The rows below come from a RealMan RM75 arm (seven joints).
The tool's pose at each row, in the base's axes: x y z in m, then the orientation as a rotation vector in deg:
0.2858, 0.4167, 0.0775, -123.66, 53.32, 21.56
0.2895, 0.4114, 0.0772, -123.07, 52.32, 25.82
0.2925, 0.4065, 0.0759, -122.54, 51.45, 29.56
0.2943, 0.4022, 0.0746, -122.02, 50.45, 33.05
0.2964, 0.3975, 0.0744, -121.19, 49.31, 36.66
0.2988, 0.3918, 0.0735, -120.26, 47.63, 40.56
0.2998, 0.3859, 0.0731, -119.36, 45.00, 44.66
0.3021, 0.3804, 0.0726, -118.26, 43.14, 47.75
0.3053, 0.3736, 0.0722, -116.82, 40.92, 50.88
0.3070, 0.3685, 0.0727, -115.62, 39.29, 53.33
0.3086, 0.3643, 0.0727, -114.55, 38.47, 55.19
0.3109, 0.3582, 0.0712, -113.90, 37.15, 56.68
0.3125, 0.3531, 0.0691, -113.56, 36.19, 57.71
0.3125, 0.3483, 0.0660, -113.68, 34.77, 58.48
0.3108, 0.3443, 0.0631, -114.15, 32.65, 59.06
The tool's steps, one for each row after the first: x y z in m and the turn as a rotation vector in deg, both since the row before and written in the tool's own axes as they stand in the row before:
0.0054, -0.0001, -0.0036, -1.03, -3.21, 0.73
0.0051, 0.0008, -0.0029, -0.97, -2.79, 0.66
0.0039, 0.0013, -0.0026, -0.94, -2.66, 0.50
0.0034, 0.0008, -0.0038, -0.78, -2.89, 0.50
0.0043, 0.0014, -0.0044, -0.88, -3.28, 0.24
0.0028, 0.0024, -0.0047, -1.10, -3.71, -0.33
0.0033, 0.0014, -0.0048, -0.54, -2.92, -0.12
0.0038, 0.0014, -0.0063, -0.37, -3.22, -0.33
0.0015, 0.0013, -0.0050, -0.27, -2.51, -0.16
0.0015, 0.0011, -0.0041, -0.06, -1.82, 0.18
0.0032, 0.0023, -0.0054, -0.32, -1.61, -0.30
0.0031, 0.0025, -0.0041, -0.33, -1.07, -0.23
0.0029, 0.0040, -0.0029, -0.67, -0.88, -0.64
0.0017, 0.0047, -0.0015, -1.01, -0.86, -1.19

